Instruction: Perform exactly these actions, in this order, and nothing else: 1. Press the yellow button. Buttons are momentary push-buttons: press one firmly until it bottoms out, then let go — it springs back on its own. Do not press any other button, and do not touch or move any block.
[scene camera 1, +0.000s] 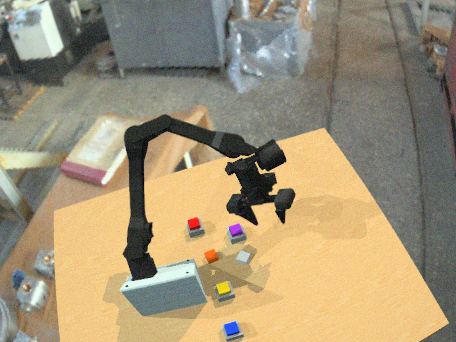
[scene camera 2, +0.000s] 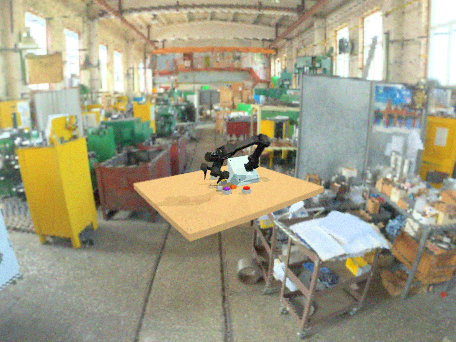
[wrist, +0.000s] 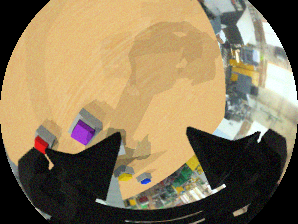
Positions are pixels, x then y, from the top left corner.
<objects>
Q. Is the gripper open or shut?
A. Open.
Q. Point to the gripper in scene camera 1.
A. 270, 224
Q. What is the gripper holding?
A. Nothing.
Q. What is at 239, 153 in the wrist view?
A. The gripper.
</objects>
